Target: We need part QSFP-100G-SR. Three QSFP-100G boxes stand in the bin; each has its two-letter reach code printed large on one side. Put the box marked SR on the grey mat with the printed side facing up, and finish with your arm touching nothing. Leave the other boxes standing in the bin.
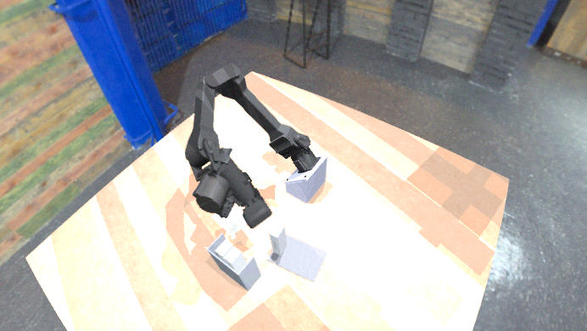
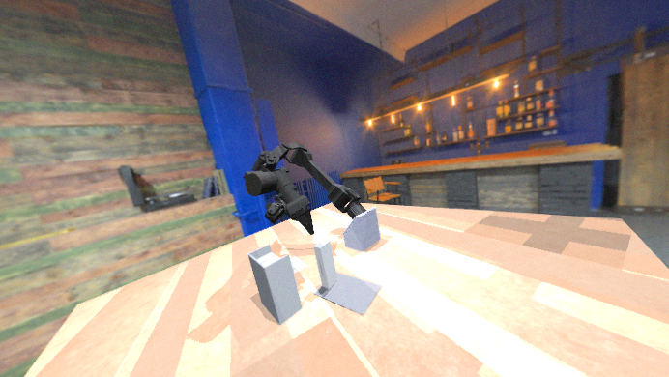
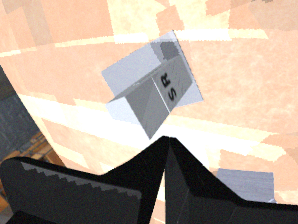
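My gripper tip is 1 cm short of the SR box, 4 cm to the right of it and 8 cm above it. From my gripper tip the other things lie so: grey mat 10 cm to the left, 14 cm below; flat white item 1 cm ahead, 15 cm to the right, 14 cm below.
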